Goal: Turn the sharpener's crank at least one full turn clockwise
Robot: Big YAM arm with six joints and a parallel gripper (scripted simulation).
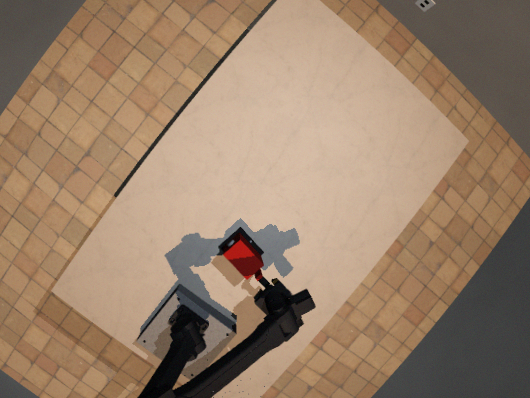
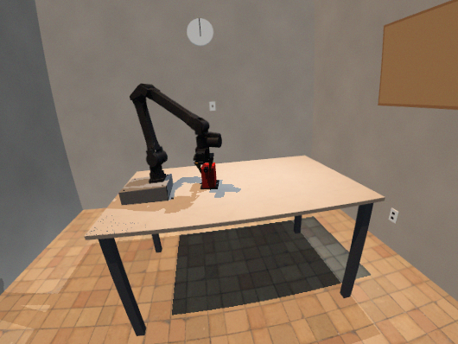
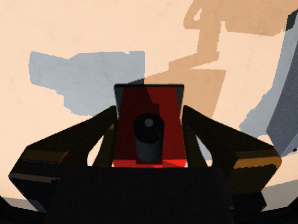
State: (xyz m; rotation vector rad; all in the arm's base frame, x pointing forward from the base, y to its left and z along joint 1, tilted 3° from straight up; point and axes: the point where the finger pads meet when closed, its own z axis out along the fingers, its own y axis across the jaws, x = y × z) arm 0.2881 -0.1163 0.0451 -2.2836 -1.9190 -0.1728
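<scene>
The dark handle knob is 20 mm to the left of my hand.
</scene>
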